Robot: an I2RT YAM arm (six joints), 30 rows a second.
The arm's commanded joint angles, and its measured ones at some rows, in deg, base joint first. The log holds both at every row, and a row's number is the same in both.
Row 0, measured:
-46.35, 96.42, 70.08, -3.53, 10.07, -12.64
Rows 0 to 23, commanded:
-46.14, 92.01, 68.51, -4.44, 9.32, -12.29
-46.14, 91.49, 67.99, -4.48, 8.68, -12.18
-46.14, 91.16, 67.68, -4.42, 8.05, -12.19
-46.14, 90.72, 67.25, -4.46, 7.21, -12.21
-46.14, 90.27, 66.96, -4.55, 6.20, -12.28
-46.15, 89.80, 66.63, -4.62, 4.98, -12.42
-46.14, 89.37, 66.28, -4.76, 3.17, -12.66
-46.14, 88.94, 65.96, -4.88, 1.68, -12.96
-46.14, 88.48, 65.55, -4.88, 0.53, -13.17
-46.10, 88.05, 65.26, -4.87, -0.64, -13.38
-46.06, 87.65, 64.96, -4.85, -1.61, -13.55
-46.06, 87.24, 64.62, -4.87, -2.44, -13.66
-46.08, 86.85, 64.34, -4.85, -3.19, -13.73
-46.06, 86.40, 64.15, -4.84, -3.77, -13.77
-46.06, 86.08, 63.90, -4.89, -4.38, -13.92
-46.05, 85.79, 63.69, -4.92, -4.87, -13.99
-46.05, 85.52, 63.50, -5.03, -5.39, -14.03
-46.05, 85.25, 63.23, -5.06, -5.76, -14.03
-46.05, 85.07, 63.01, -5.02, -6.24, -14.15
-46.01, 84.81, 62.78, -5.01, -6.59, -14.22
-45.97, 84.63, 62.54, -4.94, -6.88, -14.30
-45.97, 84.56, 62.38, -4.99, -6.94, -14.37
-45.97, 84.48, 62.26, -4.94, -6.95, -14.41
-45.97, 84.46, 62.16, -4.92, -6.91, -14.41
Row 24, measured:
-46.33, 87.00, 63.42, -3.99, -5.06, -13.74
